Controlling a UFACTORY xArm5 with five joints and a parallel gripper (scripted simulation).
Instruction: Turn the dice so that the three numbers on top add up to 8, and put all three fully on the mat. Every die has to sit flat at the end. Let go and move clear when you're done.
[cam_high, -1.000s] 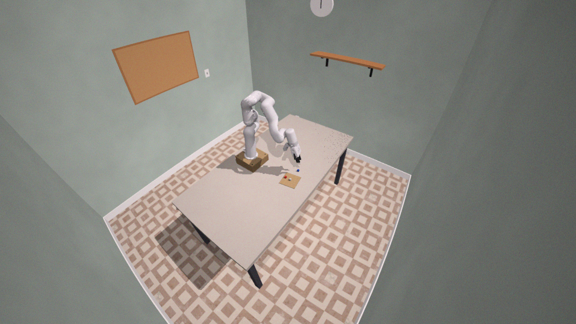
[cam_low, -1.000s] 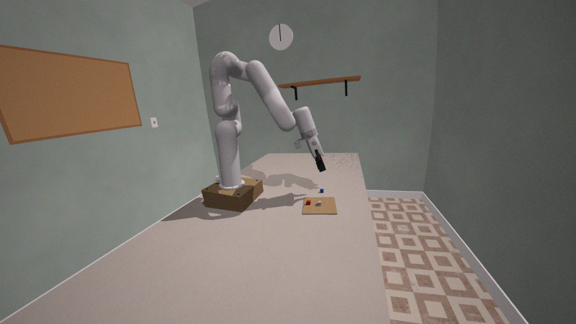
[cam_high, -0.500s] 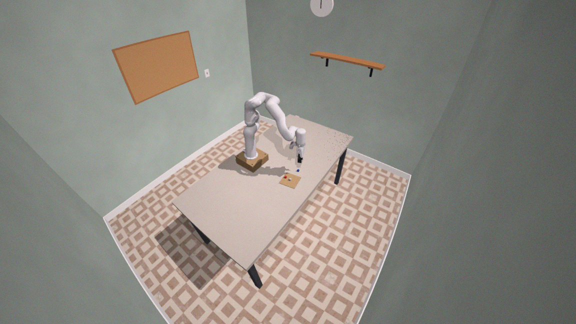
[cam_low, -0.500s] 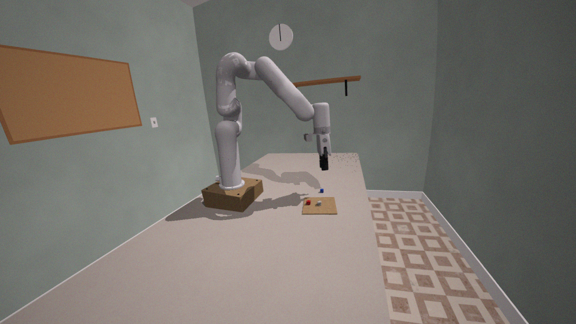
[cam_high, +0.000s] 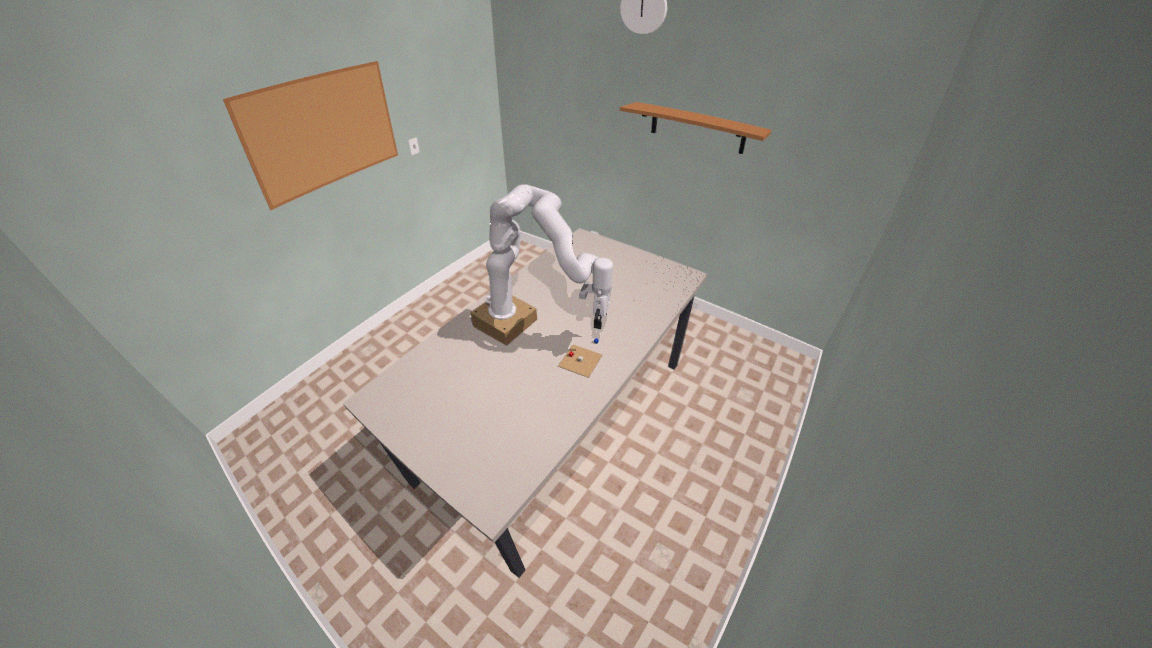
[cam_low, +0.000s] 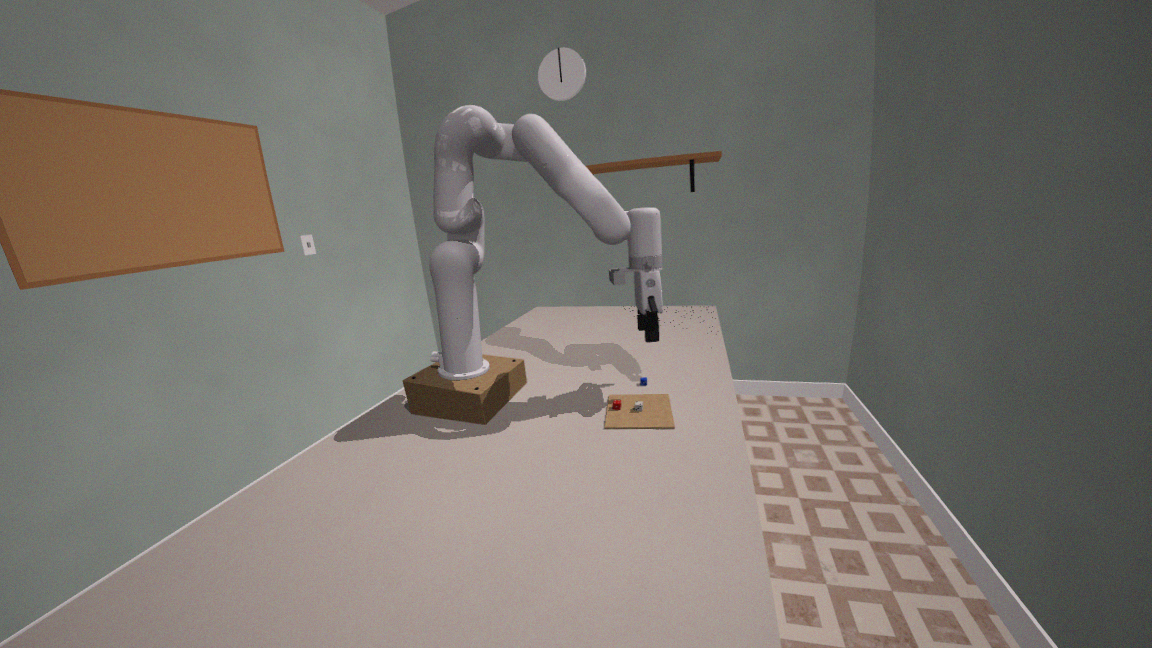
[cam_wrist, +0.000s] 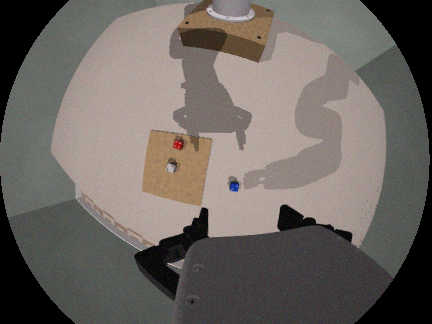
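Right now my hand is 130 mm above the blue die and 10 mm past it. From my hand the other things lie so: tan mat 140 mm below, 130 mm to the right, 20 mm behind; then white die 130 mm to the right, 130 mm below, 20 mm behind; then red die 130 mm to the right, 130 mm below, 70 mm behind.
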